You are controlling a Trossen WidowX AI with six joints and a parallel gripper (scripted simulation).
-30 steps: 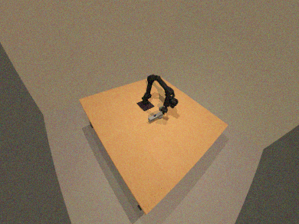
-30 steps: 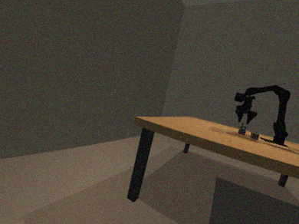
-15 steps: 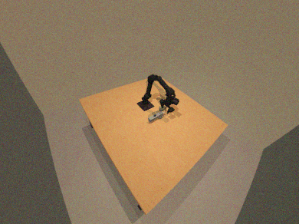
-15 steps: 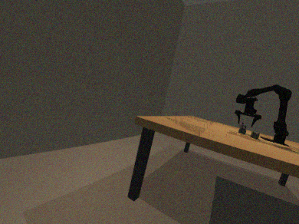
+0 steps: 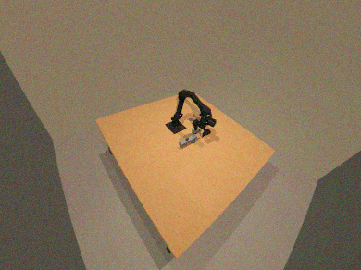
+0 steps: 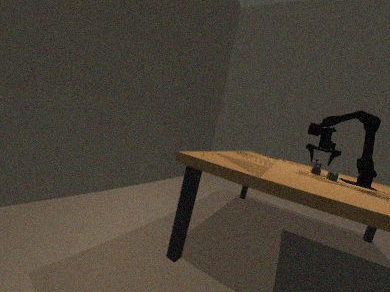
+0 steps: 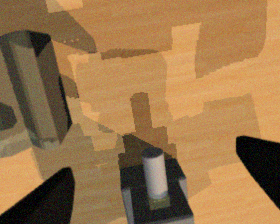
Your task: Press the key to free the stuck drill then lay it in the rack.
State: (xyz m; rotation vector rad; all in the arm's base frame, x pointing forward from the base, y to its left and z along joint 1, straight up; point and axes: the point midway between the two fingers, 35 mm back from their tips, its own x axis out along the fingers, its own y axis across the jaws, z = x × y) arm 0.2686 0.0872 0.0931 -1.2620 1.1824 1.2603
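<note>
Right now the drill is 7 cm to the right of my gripper tip and 2 cm below it. Also, from my gripper tip: pale grey block 13 cm to the right, 2 cm below, 1 cm ahead; then dark frame 8 cm behind, 5 cm below, 3 cm to the left.
</note>
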